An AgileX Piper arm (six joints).
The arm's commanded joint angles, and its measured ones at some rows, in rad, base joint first. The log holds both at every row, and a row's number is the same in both.
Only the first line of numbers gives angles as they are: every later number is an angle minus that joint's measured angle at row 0.
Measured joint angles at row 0:
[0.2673, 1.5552, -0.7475, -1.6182, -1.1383, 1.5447]
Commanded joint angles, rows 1 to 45:
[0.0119, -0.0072, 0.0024, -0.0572, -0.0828, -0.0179]
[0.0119, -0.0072, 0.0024, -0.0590, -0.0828, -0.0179]
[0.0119, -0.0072, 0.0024, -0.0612, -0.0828, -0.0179]
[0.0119, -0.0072, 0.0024, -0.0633, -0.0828, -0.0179]
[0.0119, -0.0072, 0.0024, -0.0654, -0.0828, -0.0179]
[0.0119, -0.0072, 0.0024, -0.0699, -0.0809, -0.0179]
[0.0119, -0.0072, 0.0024, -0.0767, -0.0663, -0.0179]
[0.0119, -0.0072, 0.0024, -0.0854, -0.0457, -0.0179]
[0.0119, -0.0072, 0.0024, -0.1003, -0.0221, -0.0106]
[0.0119, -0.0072, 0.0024, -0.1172, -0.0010, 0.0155]
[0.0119, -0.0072, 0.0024, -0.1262, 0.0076, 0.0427]
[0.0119, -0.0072, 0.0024, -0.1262, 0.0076, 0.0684]
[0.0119, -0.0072, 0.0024, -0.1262, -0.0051, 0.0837]
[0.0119, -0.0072, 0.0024, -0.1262, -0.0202, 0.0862]
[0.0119, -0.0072, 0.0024, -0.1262, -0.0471, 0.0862]
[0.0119, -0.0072, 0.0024, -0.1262, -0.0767, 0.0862]
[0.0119, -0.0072, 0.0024, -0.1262, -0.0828, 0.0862]
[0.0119, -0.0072, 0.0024, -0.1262, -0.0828, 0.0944]
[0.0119, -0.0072, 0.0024, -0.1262, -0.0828, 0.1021]
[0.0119, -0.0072, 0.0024, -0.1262, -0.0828, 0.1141]
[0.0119, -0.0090, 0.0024, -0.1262, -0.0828, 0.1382]
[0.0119, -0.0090, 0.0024, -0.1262, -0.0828, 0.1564]
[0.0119, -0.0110, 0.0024, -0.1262, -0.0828, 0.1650]
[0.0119, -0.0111, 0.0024, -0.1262, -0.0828, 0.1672]
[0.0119, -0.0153, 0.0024, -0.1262, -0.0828, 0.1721]
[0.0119, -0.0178, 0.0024, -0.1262, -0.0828, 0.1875]
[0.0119, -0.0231, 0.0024, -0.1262, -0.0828, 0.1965]
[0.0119, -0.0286, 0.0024, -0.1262, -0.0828, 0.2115]
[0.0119, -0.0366, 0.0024, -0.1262, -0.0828, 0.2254]
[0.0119, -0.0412, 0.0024, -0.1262, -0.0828, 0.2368]
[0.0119, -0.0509, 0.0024, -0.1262, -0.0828, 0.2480]
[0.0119, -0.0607, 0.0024, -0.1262, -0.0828, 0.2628]
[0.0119, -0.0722, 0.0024, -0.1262, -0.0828, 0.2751]
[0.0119, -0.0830, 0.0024, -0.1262, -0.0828, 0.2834]
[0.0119, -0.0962, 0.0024, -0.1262, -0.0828, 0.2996]
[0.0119, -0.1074, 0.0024, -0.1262, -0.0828, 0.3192]
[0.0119, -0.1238, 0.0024, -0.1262, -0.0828, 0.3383]
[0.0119, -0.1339, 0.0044, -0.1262, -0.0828, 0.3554]
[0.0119, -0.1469, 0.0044, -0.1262, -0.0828, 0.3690]
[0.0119, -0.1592, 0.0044, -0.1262, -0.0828, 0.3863]
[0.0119, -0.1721, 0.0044, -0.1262, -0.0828, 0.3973]
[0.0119, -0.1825, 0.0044, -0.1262, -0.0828, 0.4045]
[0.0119, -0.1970, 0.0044, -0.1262, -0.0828, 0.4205]
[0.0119, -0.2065, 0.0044, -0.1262, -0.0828, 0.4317]
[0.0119, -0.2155, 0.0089, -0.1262, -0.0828, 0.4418]
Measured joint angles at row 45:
[0.0038, -0.1704, 0.0000, -0.1197, -0.0472, 0.4012]
